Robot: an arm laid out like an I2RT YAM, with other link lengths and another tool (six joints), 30 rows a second.
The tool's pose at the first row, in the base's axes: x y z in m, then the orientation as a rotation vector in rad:
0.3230, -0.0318, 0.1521, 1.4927, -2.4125, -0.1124
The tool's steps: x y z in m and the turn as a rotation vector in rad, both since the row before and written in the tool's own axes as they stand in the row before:
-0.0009, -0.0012, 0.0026, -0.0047, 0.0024, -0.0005
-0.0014, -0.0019, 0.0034, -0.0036, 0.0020, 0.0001
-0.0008, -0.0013, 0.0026, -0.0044, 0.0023, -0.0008
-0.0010, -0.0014, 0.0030, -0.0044, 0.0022, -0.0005
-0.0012, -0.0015, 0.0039, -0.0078, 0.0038, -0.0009
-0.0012, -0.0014, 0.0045, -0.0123, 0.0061, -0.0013
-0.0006, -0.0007, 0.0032, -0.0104, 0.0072, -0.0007
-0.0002, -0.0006, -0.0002, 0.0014, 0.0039, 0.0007
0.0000, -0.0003, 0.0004, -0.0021, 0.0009, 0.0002
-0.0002, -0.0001, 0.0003, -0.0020, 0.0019, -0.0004
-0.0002, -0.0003, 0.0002, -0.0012, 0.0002, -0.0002
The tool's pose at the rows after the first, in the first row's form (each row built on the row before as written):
0.3236, -0.0318, 0.1492, 1.4906, -2.4084, -0.1162
0.3248, -0.0317, 0.1452, 1.4883, -2.4054, -0.1189
0.3255, -0.0318, 0.1423, 1.4867, -2.4012, -0.1225
0.3262, -0.0318, 0.1389, 1.4847, -2.3973, -0.1261
0.3268, -0.0318, 0.1346, 1.4813, -2.3905, -0.1326
0.3270, -0.0318, 0.1297, 1.4757, -2.3797, -0.1426
0.3268, -0.0319, 0.1264, 1.4699, -2.3693, -0.1494
0.3275, -0.0320, 0.1264, 1.4687, -2.3673, -0.1446
0.3276, -0.0322, 0.1259, 1.4673, -2.3659, -0.1463
0.3277, -0.0321, 0.1255, 1.4664, -2.3633, -0.1473
0.3280, -0.0321, 0.1252, 1.4660, -2.3625, -0.1486

